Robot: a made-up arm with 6 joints. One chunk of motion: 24 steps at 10 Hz.
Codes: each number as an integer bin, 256 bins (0 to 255) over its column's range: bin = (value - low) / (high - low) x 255, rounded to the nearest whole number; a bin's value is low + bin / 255 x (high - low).
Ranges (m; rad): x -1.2..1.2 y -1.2..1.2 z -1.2..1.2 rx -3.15..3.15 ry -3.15..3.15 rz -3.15..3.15
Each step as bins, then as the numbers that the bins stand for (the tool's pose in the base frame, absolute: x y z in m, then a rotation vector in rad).
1 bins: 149 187 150 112 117 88
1 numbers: 0.2024 0.5600 0.2118 -0.3829 -0.2594 -0.9759
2 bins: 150 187 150 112 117 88
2 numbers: 0.2118 0.5600 0.2118 -0.3829 -0.2594 -0.9759
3 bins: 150 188 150 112 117 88
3 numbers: 0.2118 0.5694 0.2118 -0.3829 -0.2594 -0.9759
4 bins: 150 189 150 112 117 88
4 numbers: 0.2118 0.5788 0.2118 -0.3829 -0.2594 -0.9759
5 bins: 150 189 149 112 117 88
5 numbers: 0.2118 0.5788 0.2024 -0.3829 -0.2594 -0.9759
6 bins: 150 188 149 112 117 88
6 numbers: 0.2118 0.5694 0.2024 -0.3829 -0.2594 -0.9759
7 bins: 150 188 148 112 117 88
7 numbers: 0.2118 0.5694 0.1929 -0.3829 -0.2594 -0.9759
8 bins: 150 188 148 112 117 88
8 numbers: 0.2118 0.5694 0.1929 -0.3829 -0.2594 -0.9759
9 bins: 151 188 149 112 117 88
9 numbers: 0.2212 0.5694 0.2024 -0.3829 -0.2594 -0.9759
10 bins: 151 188 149 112 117 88
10 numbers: 0.2212 0.5694 0.2024 -0.3829 -0.2594 -0.9759
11 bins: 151 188 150 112 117 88
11 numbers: 0.2212 0.5694 0.2118 -0.3829 -0.2594 -0.9759
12 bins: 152 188 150 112 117 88
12 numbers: 0.2306 0.5694 0.2118 -0.3829 -0.2594 -0.9759
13 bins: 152 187 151 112 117 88
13 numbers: 0.2306 0.5600 0.2212 -0.3829 -0.2594 -0.9759
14 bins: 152 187 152 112 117 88
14 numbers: 0.2306 0.5600 0.2306 -0.3829 -0.2594 -0.9759
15 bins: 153 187 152 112 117 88
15 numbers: 0.2400 0.5600 0.2306 -0.3829 -0.2594 -0.9759
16 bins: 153 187 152 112 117 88
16 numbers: 0.2400 0.5600 0.2306 -0.3829 -0.2594 -0.9759
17 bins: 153 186 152 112 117 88
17 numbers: 0.2400 0.5506 0.2306 -0.3829 -0.2594 -0.9759
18 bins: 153 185 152 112 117 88
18 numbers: 0.2400 0.5412 0.2306 -0.3829 -0.2594 -0.9759
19 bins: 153 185 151 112 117 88
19 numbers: 0.2400 0.5412 0.2212 -0.3829 -0.2594 -0.9759
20 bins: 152 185 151 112 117 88
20 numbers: 0.2306 0.5412 0.2212 -0.3829 -0.2594 -0.9759
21 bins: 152 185 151 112 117 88
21 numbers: 0.2306 0.5412 0.2212 -0.3829 -0.2594 -0.9759
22 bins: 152 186 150 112 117 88
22 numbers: 0.2306 0.5506 0.2118 -0.3829 -0.2594 -0.9759
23 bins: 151 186 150 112 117 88
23 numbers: 0.2212 0.5506 0.2118 -0.3829 -0.2594 -0.9759
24 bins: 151 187 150 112 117 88
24 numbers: 0.2212 0.5600 0.2118 -0.3829 -0.2594 -0.9759
